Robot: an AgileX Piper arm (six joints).
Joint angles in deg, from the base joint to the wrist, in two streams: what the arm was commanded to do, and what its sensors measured. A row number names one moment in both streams.
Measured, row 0:
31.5 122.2 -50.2 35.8 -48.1 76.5
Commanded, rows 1 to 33:
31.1 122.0 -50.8 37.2 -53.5 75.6
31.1 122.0 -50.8 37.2 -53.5 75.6
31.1 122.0 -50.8 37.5 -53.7 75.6
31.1 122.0 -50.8 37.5 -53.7 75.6
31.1 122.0 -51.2 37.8 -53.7 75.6
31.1 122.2 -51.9 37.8 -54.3 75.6
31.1 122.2 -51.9 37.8 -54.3 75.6
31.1 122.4 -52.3 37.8 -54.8 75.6
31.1 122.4 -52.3 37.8 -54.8 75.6
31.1 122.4 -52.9 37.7 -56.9 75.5
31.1 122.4 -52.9 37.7 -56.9 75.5
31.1 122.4 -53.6 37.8 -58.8 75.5
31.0 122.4 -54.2 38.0 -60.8 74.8
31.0 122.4 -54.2 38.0 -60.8 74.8
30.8 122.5 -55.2 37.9 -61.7 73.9
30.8 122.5 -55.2 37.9 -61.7 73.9
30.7 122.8 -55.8 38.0 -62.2 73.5
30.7 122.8 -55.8 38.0 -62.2 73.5
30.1 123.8 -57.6 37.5 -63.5 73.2
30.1 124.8 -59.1 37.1 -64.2 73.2
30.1 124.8 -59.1 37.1 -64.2 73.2
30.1 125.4 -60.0 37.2 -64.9 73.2
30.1 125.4 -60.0 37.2 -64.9 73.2
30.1 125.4 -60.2 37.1 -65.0 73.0
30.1 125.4 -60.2 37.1 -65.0 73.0
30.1 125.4 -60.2 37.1 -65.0 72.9
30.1 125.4 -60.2 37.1 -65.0 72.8
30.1 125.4 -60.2 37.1 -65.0 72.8
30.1 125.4 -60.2 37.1 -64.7 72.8
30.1 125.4 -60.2 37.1 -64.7 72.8
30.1 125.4 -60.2 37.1 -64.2 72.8
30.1 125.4 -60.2 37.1 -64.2 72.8
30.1 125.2 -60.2 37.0 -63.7 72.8
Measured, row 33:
32.5 126.1 -55.3 41.3 -49.4 74.0
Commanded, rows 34 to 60:
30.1 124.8 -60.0 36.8 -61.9 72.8
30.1 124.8 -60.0 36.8 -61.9 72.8
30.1 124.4 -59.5 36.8 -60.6 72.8
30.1 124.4 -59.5 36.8 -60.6 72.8
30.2 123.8 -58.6 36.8 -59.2 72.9
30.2 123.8 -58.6 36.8 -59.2 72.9
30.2 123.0 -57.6 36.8 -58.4 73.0
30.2 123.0 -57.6 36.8 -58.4 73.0
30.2 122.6 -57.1 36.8 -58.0 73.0
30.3 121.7 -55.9 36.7 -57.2 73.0
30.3 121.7 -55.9 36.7 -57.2 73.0
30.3 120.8 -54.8 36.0 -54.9 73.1
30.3 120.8 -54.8 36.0 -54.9 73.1
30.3 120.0 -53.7 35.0 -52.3 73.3
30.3 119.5 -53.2 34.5 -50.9 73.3
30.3 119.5 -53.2 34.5 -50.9 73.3
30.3 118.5 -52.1 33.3 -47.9 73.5
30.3 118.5 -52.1 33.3 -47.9 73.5
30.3 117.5 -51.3 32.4 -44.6 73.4
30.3 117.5 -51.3 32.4 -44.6 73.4
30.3 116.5 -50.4 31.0 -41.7 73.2
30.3 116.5 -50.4 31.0 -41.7 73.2
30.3 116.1 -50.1 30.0 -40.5 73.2
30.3 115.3 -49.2 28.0 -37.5 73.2
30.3 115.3 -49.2 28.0 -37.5 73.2
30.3 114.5 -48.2 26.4 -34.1 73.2
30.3 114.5 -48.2 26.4 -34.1 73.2
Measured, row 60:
30.5 116.1 -49.3 29.7 -38.6 74.0
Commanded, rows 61 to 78:
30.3 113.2 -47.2 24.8 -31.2 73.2
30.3 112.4 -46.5 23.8 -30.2 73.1
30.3 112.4 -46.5 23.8 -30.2 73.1
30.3 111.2 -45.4 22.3 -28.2 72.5
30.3 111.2 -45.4 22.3 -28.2 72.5
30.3 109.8 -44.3 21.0 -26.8 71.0
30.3 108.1 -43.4 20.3 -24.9 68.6
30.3 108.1 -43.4 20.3 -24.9 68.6
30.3 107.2 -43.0 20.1 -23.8 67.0
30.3 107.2 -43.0 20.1 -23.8 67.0
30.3 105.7 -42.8 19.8 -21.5 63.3
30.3 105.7 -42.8 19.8 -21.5 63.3
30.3 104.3 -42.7 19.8 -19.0 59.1
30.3 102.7 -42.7 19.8 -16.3 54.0
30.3 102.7 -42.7 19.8 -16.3 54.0
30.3 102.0 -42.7 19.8 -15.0 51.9
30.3 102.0 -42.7 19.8 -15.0 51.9
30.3 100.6 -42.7 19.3 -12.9 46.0
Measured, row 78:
30.5 102.8 -42.7 20.5 -16.3 53.9
